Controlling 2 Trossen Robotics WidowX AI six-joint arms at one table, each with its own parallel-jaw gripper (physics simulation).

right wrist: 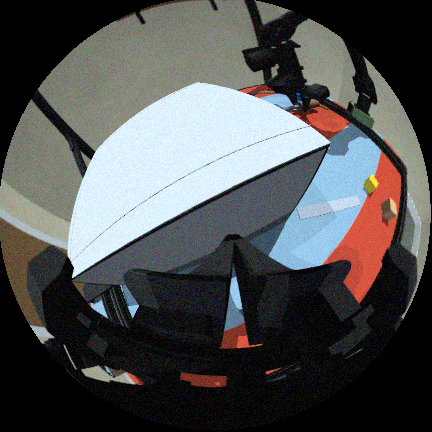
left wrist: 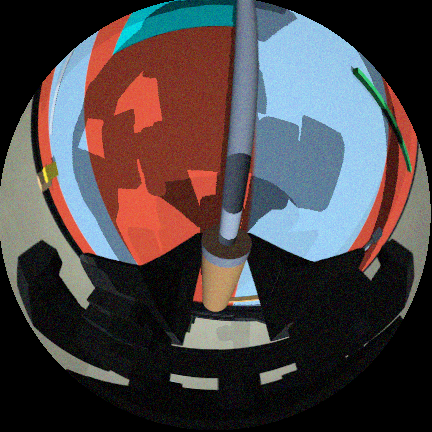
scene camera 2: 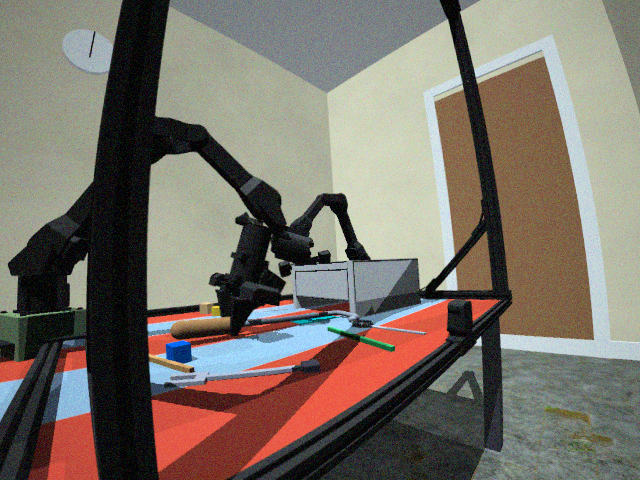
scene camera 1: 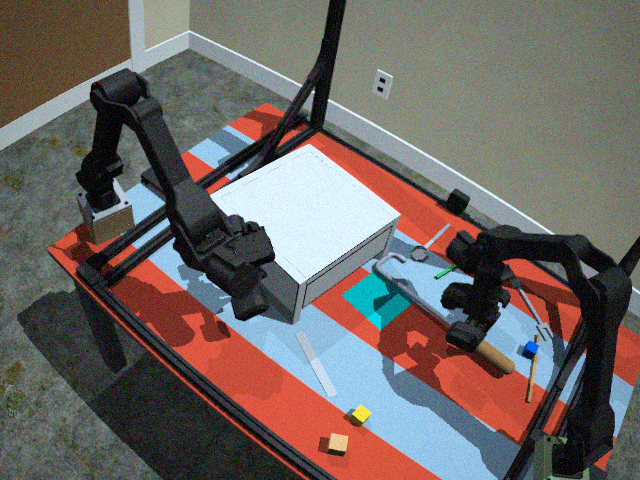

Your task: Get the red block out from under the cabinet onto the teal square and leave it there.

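Where they show: left gripper, between the fingertips: (right wrist: 300, 109) (left wrist: 223, 238) (scene camera 2: 229, 333); right gripper, between the fingertips: (right wrist: 232, 239) (scene camera 1: 264, 275); left arm's base, origin of its link: (right wrist: 361, 109) (scene camera 2: 42, 311) (scene camera 1: 567, 461); right arm's base, origin of its link: (scene camera 1: 102, 198).
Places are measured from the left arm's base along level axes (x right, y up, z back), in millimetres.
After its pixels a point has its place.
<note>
The white cabinet (scene camera 1: 310, 206) @(x 406, y 71, z -574 mm) (scene camera 2: 385, 284) @(x 509, y 5, z -487 mm) (right wrist: 200, 140) @(x 290, y 71, z -588 mm) stands on the table. The teal square (scene camera 1: 361, 297) @(x 320, y -64, z -432 mm) (scene camera 2: 315, 320) @(x 356, y -64, z -367 mm) (left wrist: 190, 17) lies by its front. The red block does not show in any view; the space under the cabinet is hidden. My left gripper (scene camera 1: 466, 336) @(x 253, y -56, z -188 mm) (scene camera 2: 236, 325) @(x 253, y -56, z -188 mm) (left wrist: 223, 238) @(x 253, y -56, z -188 mm) is shut on the wooden handle of a grey hooked tool (scene camera 1: 421, 302) @(x 327, y -45, z -309 mm) (left wrist: 242, 100). The tool's rod reaches along the right edge of the teal square, its hook near the cabinet's right front corner. My right gripper (scene camera 1: 250, 307) (right wrist: 232, 239) @(x 257, y 16, z -624 mm) is shut and empty, beside the cabinet's left side.
A ringed wand (scene camera 1: 419, 253) @(x 475, y -63, z -320 mm), a green stick (scene camera 1: 443, 272) @(x 432, y -58, z -262 mm) (scene camera 2: 361, 338) @(x 492, y -59, z -204 mm) and a forked tool (scene camera 1: 528, 305) @(x 397, y -62, z -48 mm) (scene camera 2: 248, 373) @(x 394, y -60, z -38 mm) lie right of the hooked tool. A blue block (scene camera 1: 530, 349) @(x 263, y -40, z -59 mm) (scene camera 2: 178, 351) @(x 280, y -47, z -44 mm) is by a wooden stick (scene camera 1: 531, 377) @(x 207, y -59, z -48 mm). A pale strip (scene camera 1: 316, 364) @(x 142, y -63, z -492 mm), yellow block (scene camera 1: 360, 415) @(x 45, y -40, z -396 mm) and tan block (scene camera 1: 337, 444) @(x -22, y -35, z -427 mm) lie in front.
</note>
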